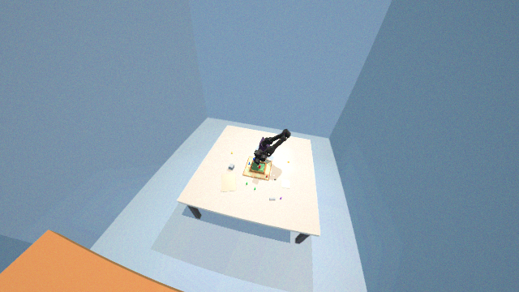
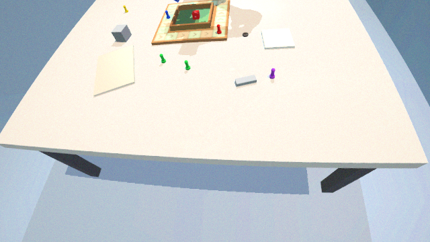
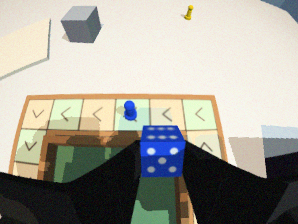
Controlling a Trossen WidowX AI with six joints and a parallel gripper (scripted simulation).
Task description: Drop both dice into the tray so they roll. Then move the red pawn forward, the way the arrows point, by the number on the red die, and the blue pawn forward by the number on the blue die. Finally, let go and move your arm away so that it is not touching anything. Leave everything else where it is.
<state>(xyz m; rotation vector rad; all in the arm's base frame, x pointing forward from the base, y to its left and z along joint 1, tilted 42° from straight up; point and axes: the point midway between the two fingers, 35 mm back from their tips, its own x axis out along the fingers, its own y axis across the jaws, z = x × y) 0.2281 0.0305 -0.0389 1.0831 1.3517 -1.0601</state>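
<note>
Now: the red pawn 200 mm to the left of my gripper tip, 130 mm ahead of it and 60 mm below it. Round my gripper tip: blue pawn 60 mm below, 50 mm to the right, 30 mm ahead; then green-floored tray 80 mm below, 70 mm to the left, 40 mm ahead; then grey cube 200 mm to the right, 160 mm ahead, 60 mm below.
</note>
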